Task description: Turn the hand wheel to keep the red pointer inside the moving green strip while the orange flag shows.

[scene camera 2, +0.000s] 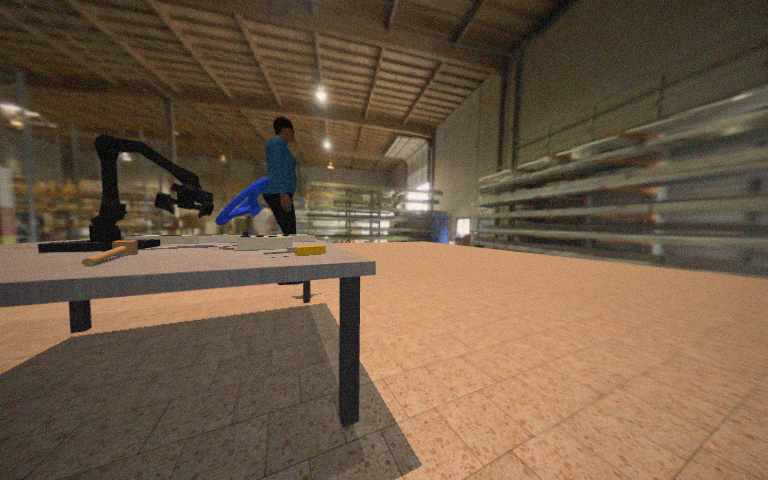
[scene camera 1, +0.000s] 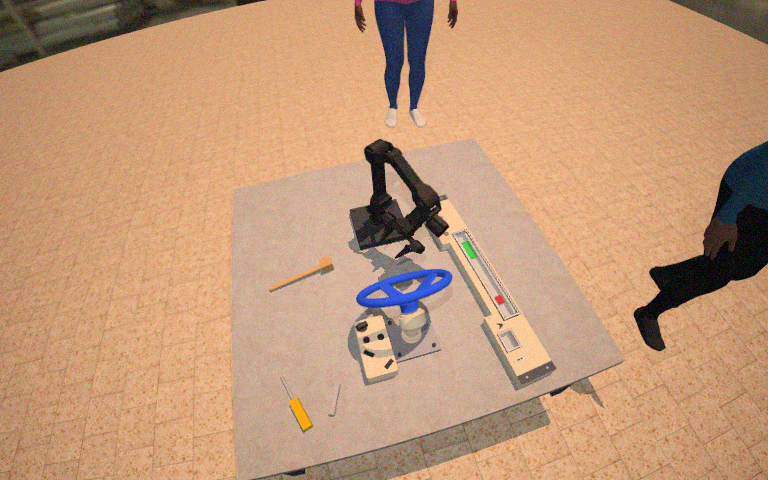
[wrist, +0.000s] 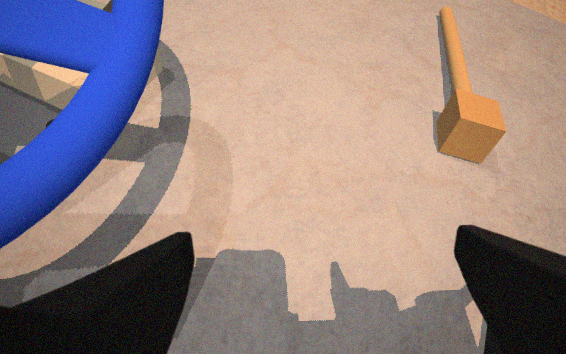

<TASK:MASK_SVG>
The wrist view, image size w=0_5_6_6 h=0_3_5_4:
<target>my gripper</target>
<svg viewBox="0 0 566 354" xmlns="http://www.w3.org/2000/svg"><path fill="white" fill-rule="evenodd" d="M191 233L176 232L97 270L96 273L93 272L58 289L11 308L0 306L0 354L167 354L186 302L195 262ZM460 225L456 233L454 256L468 290L502 353L566 354L566 256L475 225Z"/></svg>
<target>wooden mallet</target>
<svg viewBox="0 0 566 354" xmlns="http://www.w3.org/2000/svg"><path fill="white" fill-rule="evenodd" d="M443 7L439 12L453 94L436 121L439 152L481 164L506 133L506 128L498 101L472 93L453 11L450 7Z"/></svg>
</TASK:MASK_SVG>
